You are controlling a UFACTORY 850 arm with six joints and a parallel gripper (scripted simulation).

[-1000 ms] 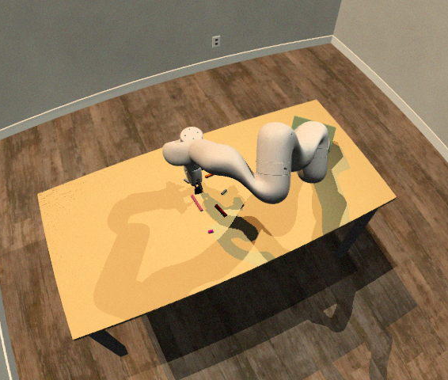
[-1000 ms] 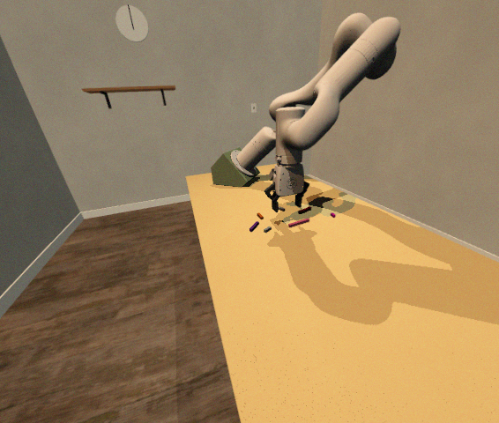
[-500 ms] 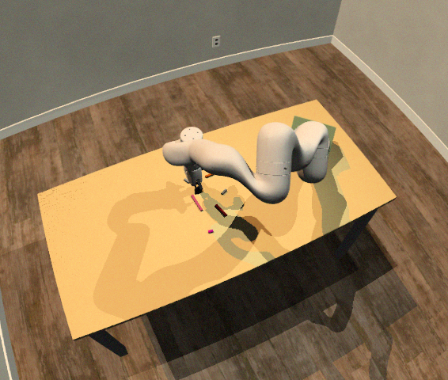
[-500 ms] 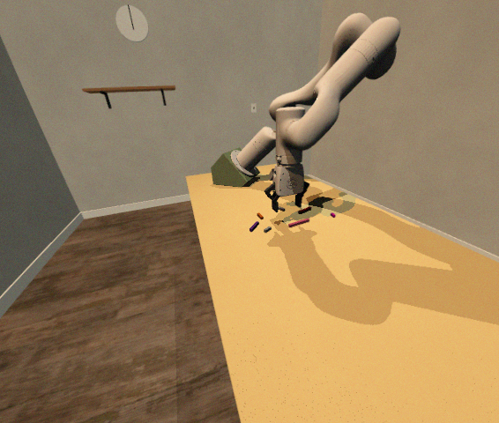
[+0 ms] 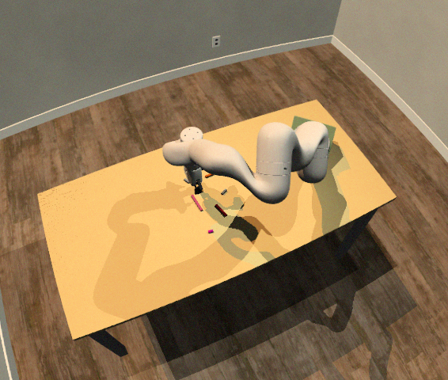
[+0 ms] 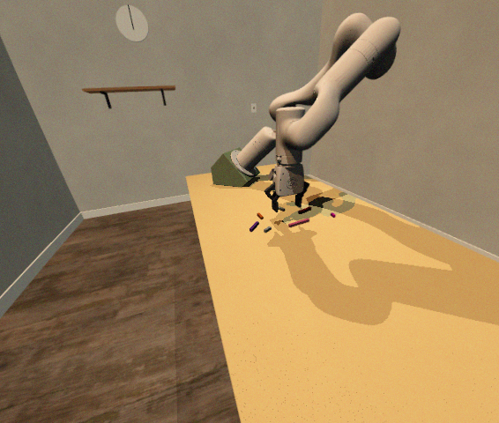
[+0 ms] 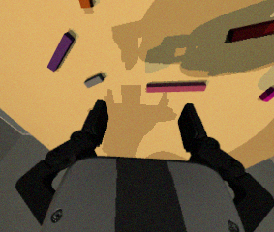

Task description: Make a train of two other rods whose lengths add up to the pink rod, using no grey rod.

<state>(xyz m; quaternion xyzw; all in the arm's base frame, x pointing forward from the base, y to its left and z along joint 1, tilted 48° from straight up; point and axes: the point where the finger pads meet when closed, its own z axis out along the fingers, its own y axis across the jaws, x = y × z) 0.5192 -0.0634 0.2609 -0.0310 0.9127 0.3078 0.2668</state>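
Now: the magenta rod 40 mm behind my hand, 200 mm to the left of it and 80 mm below it. Also, from my hand: purple rod: 120 mm to the right, 80 mm below; orange rod: 80 mm behind, 90 mm to the right, 80 mm below; pink rod: 50 mm to the left, 80 mm below.
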